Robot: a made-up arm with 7 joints.
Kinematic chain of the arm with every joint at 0, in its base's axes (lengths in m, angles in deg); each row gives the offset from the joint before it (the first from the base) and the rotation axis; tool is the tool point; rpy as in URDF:
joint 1: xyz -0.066 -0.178 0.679 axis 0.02 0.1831 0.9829
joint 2: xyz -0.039 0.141 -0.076 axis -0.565 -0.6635 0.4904
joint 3: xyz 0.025 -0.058 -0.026 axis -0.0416 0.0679 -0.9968
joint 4: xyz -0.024 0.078 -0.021 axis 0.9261 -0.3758 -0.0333
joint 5: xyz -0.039 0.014 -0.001 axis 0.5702 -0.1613 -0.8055
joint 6: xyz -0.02 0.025 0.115 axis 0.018 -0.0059 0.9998
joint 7: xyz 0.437 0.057 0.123 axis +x
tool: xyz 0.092 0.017 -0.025 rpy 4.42 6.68 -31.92
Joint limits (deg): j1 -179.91..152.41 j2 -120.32..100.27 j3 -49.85..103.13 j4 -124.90..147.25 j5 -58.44..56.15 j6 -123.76..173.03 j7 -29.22..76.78
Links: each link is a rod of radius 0.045 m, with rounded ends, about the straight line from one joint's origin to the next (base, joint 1, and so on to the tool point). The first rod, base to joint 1, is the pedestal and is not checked.
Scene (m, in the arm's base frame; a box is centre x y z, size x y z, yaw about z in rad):
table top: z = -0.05
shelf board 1: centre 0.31 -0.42 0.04 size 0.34 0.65 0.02 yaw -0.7
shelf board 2: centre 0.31 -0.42 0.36 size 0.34 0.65 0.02 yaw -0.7
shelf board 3: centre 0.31 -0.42 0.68 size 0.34 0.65 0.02 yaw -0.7
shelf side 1: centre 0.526 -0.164 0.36 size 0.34 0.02 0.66 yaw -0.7
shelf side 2: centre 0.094 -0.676 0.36 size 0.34 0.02 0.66 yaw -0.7
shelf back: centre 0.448 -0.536 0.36 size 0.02 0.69 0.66 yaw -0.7
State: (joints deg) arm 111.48 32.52 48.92 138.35 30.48 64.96 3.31
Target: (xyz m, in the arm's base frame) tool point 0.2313 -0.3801 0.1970
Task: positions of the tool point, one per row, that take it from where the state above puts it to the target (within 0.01 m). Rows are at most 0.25 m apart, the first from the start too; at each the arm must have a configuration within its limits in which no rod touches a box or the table.
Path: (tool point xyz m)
1: 0.3240 -0.2449 0.5480
2: 0.2792 -0.0363 0.6212
3: 0.1605 0.1028 0.7416
4: 0.0046 0.1440 0.8822
5: -0.1483 0.0854 1.0128
6: 0.0124 0.1289 0.8977
7: 0.1334 0.1186 0.7238
8: 0.1892 0.0469 0.5231
9: 0.1645 -0.0783 0.3347
10: 0.0583 -0.2345 0.1970
11: 0.1139 -0.2975 0.1891
12: 0.1723 -0.3467 0.1904
13: 0.2313 -0.3802 0.1970

